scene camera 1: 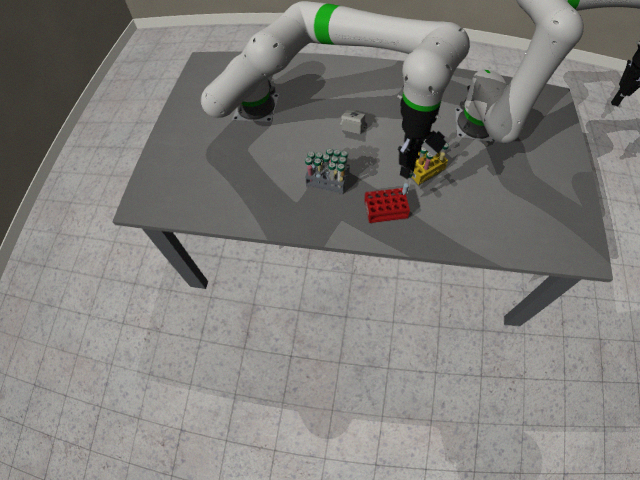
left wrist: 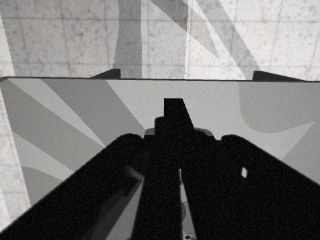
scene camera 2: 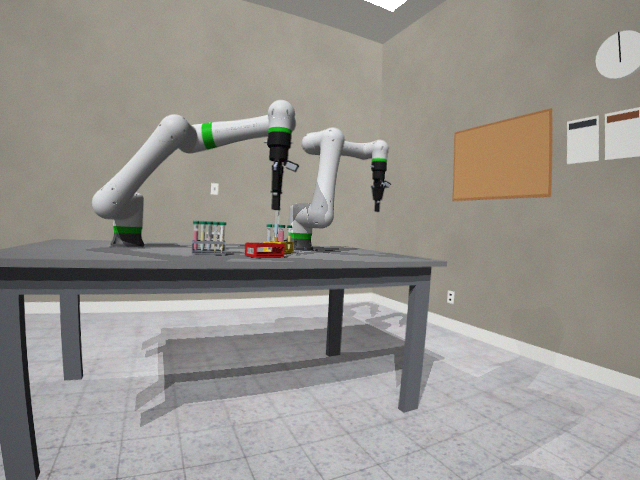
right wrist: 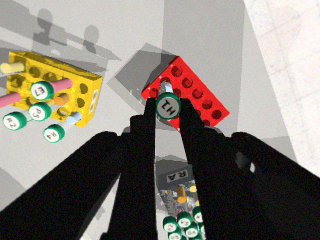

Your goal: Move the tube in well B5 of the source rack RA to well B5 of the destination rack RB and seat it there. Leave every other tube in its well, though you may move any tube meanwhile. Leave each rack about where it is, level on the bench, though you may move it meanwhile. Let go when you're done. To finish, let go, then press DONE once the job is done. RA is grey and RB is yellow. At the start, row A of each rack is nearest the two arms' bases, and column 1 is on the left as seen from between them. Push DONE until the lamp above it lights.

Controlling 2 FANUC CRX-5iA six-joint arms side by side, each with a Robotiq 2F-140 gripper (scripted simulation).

Path:
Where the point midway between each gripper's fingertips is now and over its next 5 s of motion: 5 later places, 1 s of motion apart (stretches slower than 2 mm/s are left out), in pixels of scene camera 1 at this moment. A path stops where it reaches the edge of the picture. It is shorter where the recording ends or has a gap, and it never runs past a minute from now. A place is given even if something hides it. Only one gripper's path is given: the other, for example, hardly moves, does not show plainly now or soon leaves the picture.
The right gripper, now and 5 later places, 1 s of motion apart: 406, 172; 406, 174; 406, 176; 405, 178; 404, 180; 403, 182

